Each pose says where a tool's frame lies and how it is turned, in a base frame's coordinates. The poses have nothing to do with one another.
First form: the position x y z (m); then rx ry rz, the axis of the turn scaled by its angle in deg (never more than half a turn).
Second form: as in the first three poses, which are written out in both.
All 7 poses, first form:
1: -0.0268, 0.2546, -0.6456, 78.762, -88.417, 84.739
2: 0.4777, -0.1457, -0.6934, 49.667, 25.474, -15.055
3: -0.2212, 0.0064, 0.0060, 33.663, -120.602, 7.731
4: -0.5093, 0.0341, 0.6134, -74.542, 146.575, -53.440
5: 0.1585, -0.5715, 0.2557, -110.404, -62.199, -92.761
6: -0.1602, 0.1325, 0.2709, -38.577, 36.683, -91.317
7: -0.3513, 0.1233, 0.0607, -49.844, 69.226, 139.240
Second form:
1: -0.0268, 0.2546, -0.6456; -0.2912, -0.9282, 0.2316; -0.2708, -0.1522, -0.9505; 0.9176, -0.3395, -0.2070
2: 0.4777, -0.1457, -0.6934; 0.8776, 0.3973, 0.2684; -0.0435, 0.6234, -0.7807; -0.4775, 0.6734, 0.5644
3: -0.2212, 0.0064, 0.0060; -0.4662, -0.4578, -0.7570; -0.3574, 0.8802, -0.3122; 0.8093, 0.1250, -0.5740
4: -0.5093, 0.0341, 0.6134; -0.6221, -0.6900, 0.3702; -0.7663, 0.4394, -0.4688; 0.1608, -0.5752, -0.8020
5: 0.1585, -0.5715, 0.2557; 0.0285, 0.7652, 0.6431; 0.3044, -0.6195, 0.7236; 0.9521, 0.1751, -0.2506
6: -0.1602, 0.1325, 0.2709; -0.1014, 0.6708, 0.7347; -0.9926, -0.1176, -0.0296; 0.0665, -0.7323, 0.6777
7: -0.3513, 0.1233, 0.0607; -0.7754, -0.4985, -0.3877; -0.0082, -0.6059, 0.7955; -0.6315, 0.6200, 0.4657
